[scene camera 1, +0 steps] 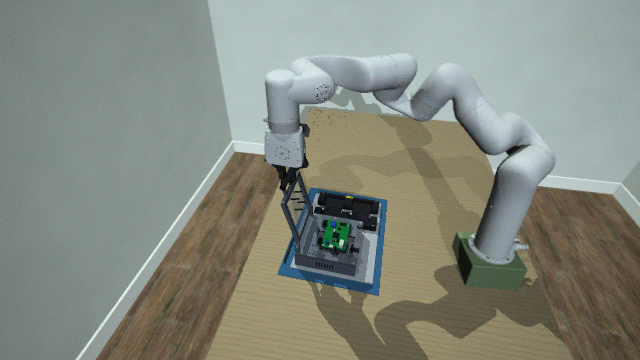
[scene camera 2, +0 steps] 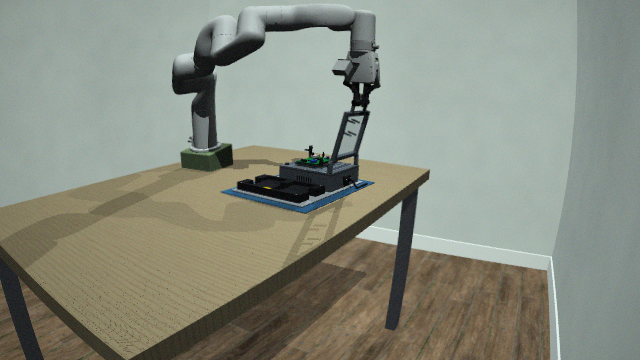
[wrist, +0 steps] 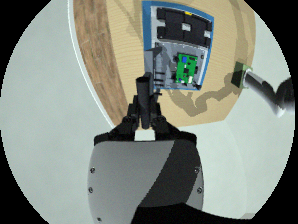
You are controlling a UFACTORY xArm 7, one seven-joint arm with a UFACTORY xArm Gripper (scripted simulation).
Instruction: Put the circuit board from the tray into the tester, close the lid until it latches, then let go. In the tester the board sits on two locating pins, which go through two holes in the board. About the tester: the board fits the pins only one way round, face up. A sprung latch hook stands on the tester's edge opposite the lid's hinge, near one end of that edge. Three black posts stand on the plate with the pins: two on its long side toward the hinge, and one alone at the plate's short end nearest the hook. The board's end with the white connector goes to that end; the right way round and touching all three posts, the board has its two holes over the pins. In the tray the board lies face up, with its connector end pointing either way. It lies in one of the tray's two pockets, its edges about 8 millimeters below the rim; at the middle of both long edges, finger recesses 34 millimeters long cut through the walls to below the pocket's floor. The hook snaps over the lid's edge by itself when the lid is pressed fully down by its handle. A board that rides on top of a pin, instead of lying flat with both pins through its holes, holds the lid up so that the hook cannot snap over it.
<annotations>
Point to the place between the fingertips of my gripper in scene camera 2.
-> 360, 106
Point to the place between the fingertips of my gripper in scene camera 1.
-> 287, 181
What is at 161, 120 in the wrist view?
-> My gripper.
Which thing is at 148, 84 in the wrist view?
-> A lid.
</annotations>
